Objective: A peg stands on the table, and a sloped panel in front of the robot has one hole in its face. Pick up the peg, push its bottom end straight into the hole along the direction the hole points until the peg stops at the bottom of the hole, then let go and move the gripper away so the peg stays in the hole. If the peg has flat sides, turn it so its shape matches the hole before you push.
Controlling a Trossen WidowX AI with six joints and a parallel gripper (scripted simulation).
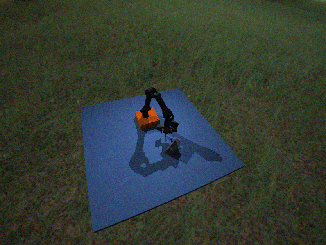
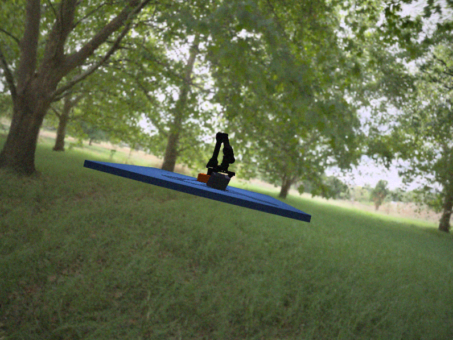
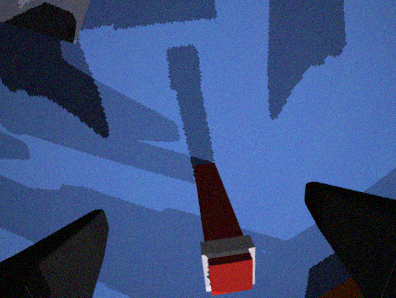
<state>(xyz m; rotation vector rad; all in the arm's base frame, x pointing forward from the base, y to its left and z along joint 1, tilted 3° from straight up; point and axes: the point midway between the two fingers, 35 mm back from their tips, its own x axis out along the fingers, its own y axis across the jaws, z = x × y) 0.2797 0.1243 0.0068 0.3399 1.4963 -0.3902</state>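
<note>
My gripper tip is 2 cm below the square peg. From my gripper tip the other things lie so: grey sloped panel (17 cm ahead, 1 cm to the right, 1 cm above).
</note>
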